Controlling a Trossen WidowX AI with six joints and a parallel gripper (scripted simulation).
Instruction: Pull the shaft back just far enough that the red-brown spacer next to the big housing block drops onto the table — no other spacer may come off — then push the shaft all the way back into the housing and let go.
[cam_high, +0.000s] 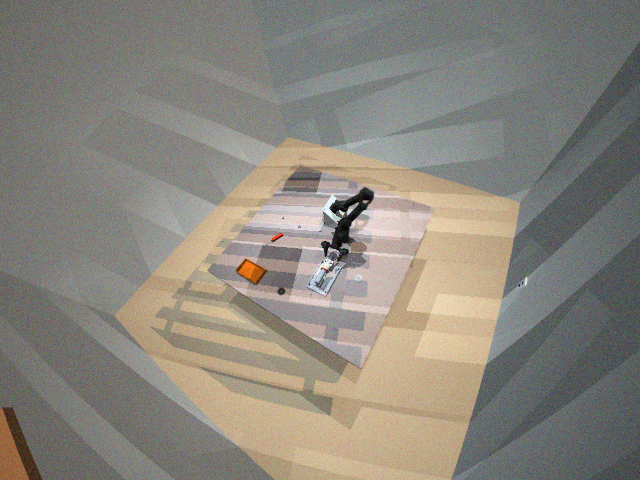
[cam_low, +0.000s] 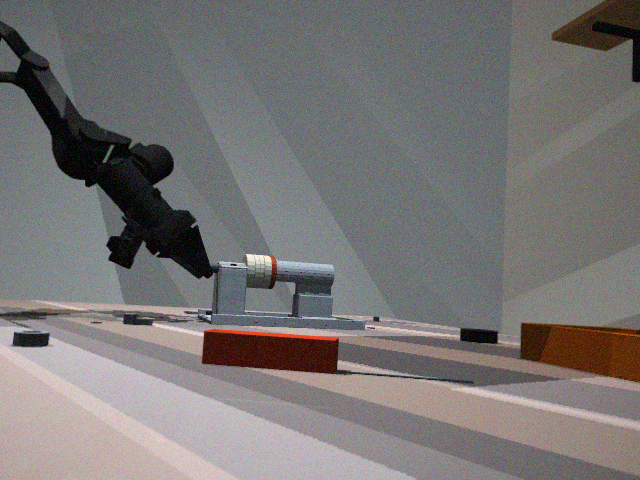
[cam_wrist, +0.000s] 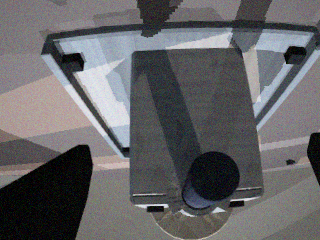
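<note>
The red-brown spacer lies 100 mm ahead of my gripper tip and 10 mm above it. The rest, counted from my gripper tip: black ring 340 mm ahead, 210 mm to the right, 60 mm below; then orange tray 320 mm ahead, 500 mm to the right, 60 mm below.
</note>
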